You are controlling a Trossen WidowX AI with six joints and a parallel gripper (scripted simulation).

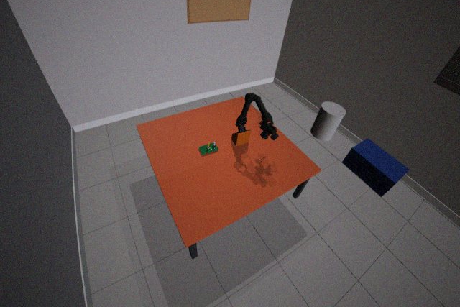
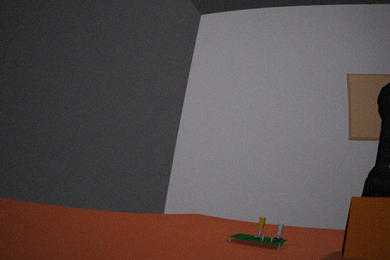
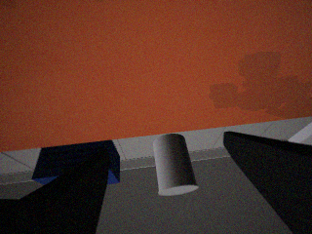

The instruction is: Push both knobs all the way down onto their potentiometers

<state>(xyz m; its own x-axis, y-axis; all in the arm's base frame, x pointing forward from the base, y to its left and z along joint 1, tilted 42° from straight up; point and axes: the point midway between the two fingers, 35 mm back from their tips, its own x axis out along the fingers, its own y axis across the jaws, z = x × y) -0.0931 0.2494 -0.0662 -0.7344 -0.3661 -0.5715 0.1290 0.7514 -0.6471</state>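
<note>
My gripper tip is 410 mm short of the grey knob, 300 mm to the left of it and 120 mm above it. From my gripper tip the other things lie so: yellow knob 470 mm ahead, 300 mm to the right, 110 mm below.
</note>
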